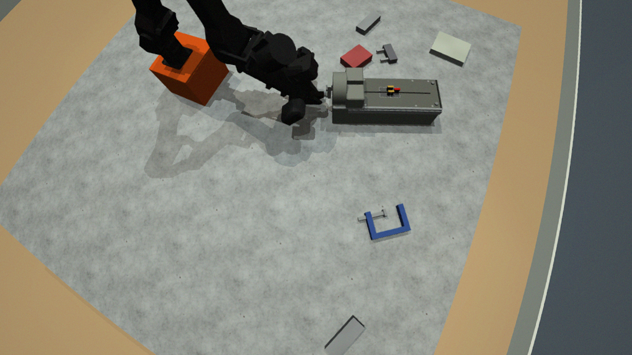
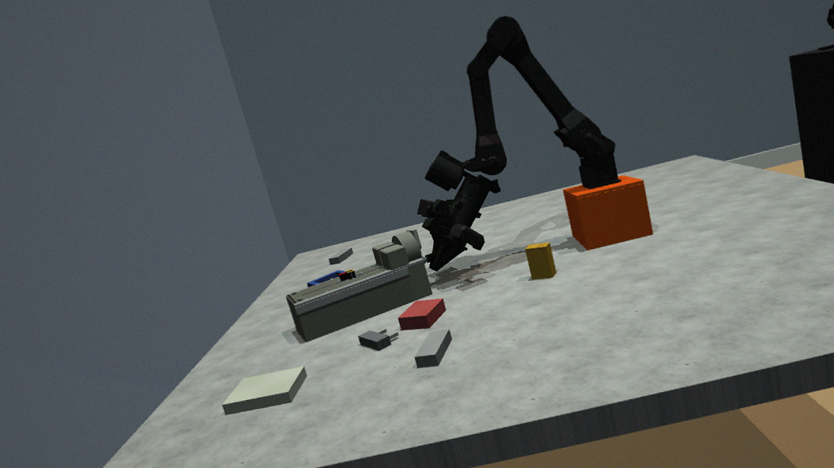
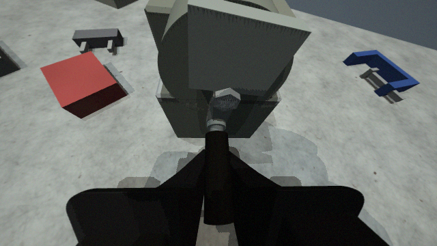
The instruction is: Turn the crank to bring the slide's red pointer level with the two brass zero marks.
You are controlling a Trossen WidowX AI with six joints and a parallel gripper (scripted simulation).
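Right now the red pointer is 170 mm ahead of my gripper tip, 70 mm to the left of it and 50 mm above it. From my gripper tip the other things lie so: black crank handle: 30 mm above, 20 mm behind, 10 mm to the right; then yellow block: 200 mm behind, 100 mm to the left; then red block: 190 mm to the left, 20 mm below, 20 mm ahead.
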